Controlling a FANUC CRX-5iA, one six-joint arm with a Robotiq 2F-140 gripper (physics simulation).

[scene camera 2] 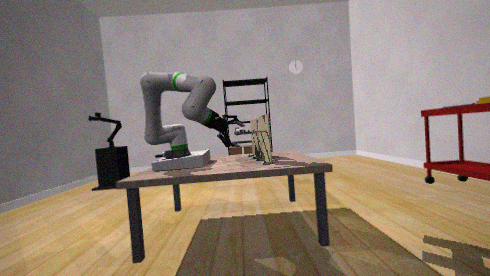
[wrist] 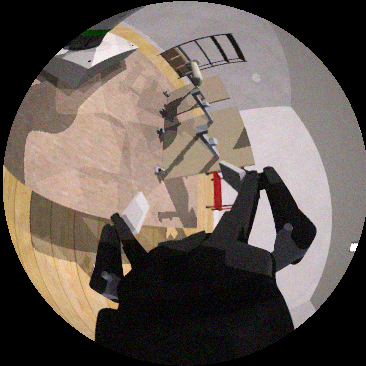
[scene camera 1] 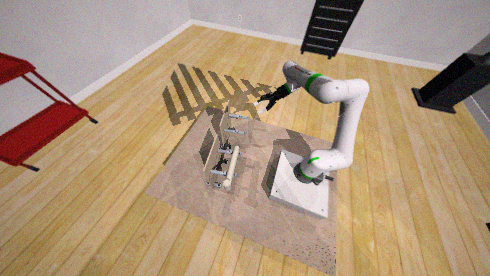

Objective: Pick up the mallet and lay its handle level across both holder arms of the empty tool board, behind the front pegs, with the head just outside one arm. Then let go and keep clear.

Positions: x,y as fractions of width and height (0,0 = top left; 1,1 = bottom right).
Observation:
My gripper (wrist: 0.50,0.50) is open, with nothing in its grasp. Further things: a tool board (wrist: 0.53,0.40) and a tool board (wrist: 0.58,0.24).

